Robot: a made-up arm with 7 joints.
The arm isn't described. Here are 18 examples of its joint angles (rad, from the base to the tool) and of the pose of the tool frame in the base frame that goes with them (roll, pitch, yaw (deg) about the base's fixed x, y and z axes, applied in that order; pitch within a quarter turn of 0, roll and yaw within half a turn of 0; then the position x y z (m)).
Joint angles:
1: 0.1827 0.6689 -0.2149 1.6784 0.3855 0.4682 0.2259
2: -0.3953 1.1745 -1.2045 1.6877 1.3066 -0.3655 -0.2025
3: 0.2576 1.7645 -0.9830 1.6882 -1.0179 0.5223 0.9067
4: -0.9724 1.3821 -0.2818 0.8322 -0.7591 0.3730 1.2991
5: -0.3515 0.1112 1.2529 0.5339 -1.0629 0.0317 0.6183
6: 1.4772 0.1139 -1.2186 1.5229 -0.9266 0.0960 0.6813
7: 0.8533 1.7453 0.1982 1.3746 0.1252 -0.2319 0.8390
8: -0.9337 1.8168 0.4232 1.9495 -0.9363 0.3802 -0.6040
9: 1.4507 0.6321 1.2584 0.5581 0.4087 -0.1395 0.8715
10: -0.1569 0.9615 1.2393 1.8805 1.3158 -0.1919 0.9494
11: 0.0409 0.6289 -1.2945 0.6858 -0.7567 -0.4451 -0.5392
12: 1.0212 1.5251 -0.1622 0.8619 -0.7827 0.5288 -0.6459
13: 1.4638 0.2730 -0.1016 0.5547 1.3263 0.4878 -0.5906
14: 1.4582 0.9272 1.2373 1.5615 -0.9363 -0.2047 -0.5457
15: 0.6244 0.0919 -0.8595 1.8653 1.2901 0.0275 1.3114
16: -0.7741 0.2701 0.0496 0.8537 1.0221 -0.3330 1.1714
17: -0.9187 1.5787 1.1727 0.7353 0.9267 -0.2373 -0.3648
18: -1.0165 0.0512 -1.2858 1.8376 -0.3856 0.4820 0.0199
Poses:
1: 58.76 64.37 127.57 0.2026 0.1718 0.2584
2: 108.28 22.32 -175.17 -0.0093 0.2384 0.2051
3: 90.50 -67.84 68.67 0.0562 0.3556 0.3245
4: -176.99 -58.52 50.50 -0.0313 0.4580 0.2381
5: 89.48 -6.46 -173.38 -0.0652 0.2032 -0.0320
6: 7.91 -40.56 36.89 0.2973 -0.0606 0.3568
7: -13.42 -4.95 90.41 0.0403 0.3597 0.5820
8: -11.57 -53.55 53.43 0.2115 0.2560 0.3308
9: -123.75 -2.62 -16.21 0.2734 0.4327 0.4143
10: -48.13 17.90 6.51 0.0368 0.3344 0.4256
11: 46.65 20.54 54.27 -0.0096 0.2374 -0.0137
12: -69.90 11.40 170.05 0.1391 0.5168 0.4991
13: 161.02 30.29 -97.42 0.4724 0.2161 0.4731
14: -162.05 42.48 96.47 0.0294 0.4078 0.5121
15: -59.24 42.45 -119.82 0.2052 0.0158 0.2891
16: 153.02 32.16 -132.58 -0.1502 0.1993 0.0703
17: -61.69 54.96 96.75 0.1975 0.5028 0.4864
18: 138.36 43.54 150.09 -0.1604 -0.0886 0.3224
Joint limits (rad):
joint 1: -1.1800..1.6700
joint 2: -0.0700..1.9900
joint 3: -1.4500..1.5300
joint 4: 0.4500..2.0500
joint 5: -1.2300..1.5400
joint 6: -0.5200..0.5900
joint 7: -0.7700..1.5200
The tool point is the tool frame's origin. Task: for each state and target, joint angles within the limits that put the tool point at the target. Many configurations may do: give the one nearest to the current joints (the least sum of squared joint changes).
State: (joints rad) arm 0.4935 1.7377 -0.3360 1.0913 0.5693 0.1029 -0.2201
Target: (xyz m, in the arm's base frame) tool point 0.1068 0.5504 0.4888
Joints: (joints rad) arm 0.3838 1.6763 -0.2621 0.5473 0.5801 0.2896 -0.3758
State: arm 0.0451 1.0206 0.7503 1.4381 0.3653 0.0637 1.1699
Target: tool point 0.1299 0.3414 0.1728
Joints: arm -0.0645 0.5658 0.5877 1.0404 0.3260 0.0445 1.1411
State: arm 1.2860 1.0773 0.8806 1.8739 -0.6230 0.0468 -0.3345
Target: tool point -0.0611 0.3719 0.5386
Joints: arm 1.4344 1.2156 1.1282 1.6409 -0.6401 0.0731 -0.3560
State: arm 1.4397 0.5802 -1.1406 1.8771 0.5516 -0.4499 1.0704
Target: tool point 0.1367 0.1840 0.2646
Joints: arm 0.8488 0.9596 -1.4500 1.9072 0.4766 -0.5200 1.0548
